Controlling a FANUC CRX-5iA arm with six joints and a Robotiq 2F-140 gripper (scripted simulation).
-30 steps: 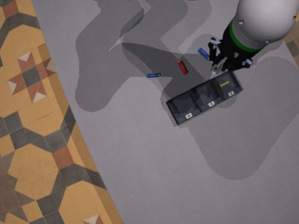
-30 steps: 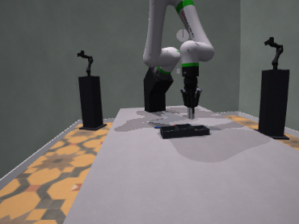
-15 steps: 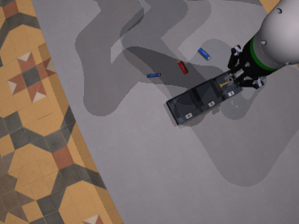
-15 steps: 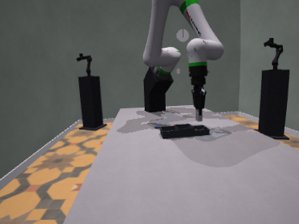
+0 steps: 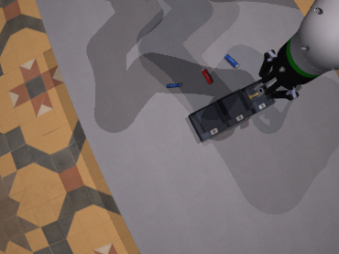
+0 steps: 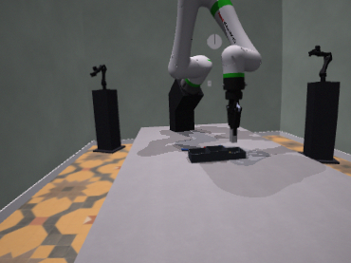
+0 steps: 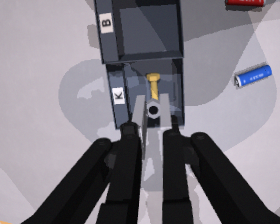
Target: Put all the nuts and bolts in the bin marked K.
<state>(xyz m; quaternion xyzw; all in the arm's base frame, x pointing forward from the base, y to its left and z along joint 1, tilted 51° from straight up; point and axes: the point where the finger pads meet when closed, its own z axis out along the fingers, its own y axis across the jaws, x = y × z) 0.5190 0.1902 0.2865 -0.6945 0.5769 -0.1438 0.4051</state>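
Right now my hand is 9 cm above the yellow bolt and 1 cm to the left of it. Also, from my hand: red cylinder (14 cm to the right, 9 cm below, 7 cm behind); then dark tray (8 cm below, 7 cm to the right, 4 cm ahead); then grey nut (3 cm below).
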